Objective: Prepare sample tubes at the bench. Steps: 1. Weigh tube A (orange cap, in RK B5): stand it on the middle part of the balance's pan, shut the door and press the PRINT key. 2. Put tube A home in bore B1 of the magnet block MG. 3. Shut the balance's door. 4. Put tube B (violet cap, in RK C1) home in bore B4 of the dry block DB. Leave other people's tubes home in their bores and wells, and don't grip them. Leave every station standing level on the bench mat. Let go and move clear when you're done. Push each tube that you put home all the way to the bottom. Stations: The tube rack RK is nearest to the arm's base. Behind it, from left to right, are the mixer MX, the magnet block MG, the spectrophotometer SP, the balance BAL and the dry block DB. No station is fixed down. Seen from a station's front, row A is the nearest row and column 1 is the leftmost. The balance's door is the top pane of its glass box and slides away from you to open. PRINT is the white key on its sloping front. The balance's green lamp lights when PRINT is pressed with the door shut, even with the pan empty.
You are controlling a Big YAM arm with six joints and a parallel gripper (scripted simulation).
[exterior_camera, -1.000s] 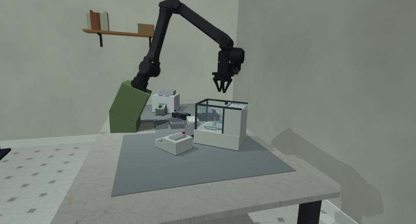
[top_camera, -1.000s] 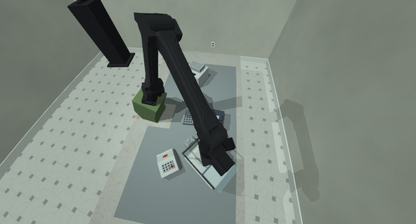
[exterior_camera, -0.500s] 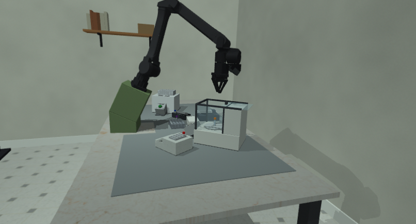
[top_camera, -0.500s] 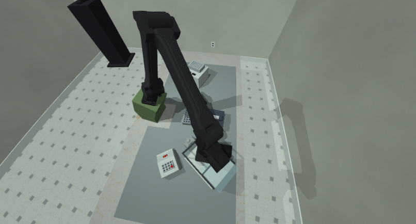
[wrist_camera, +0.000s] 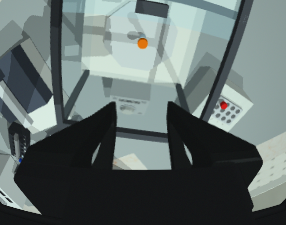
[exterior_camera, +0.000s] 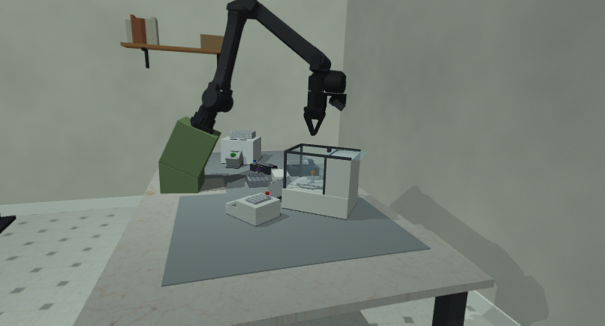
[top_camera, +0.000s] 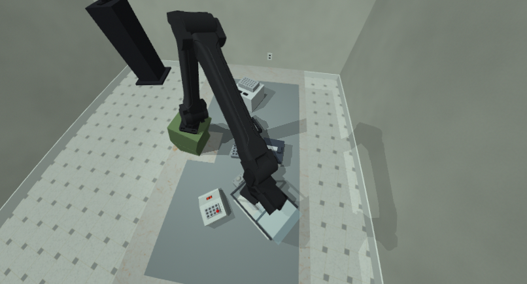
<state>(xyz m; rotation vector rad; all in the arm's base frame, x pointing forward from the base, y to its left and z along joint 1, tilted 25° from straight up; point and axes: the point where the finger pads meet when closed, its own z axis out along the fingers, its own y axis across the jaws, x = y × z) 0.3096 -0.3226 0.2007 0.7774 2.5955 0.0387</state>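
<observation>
My hand is 19 cm above the balance pan. From my hand the other things lie so: balance door 7 cm ahead, 6 cm to the right, 6 cm below; red-capped tube 19 cm behind, 6 cm to the right, 21 cm below; dry block DB 23 cm behind, 3 cm to the right, 24 cm below.
</observation>
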